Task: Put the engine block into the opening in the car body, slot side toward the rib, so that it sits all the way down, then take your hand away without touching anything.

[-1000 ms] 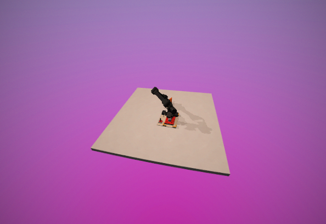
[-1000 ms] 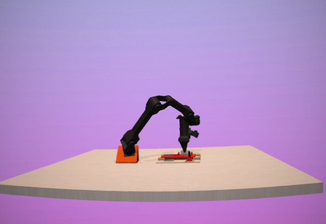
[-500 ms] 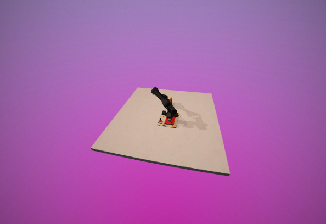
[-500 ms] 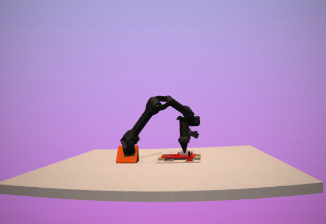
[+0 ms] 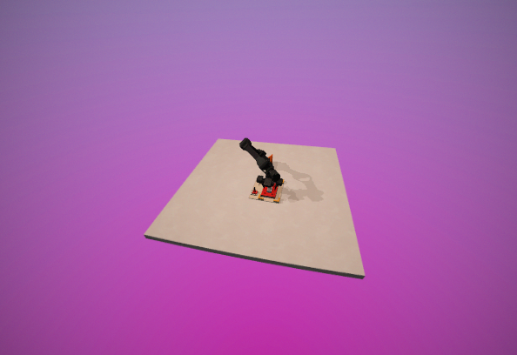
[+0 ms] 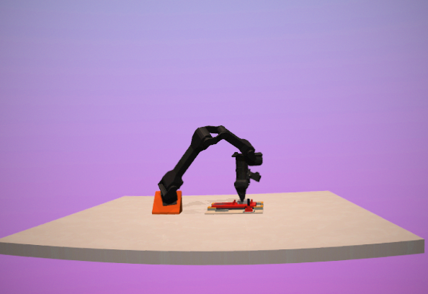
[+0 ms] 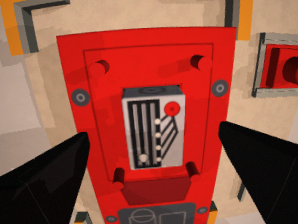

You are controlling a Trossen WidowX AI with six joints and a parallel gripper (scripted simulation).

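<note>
My gripper tip is now 20 mm above the grey engine block.
</note>
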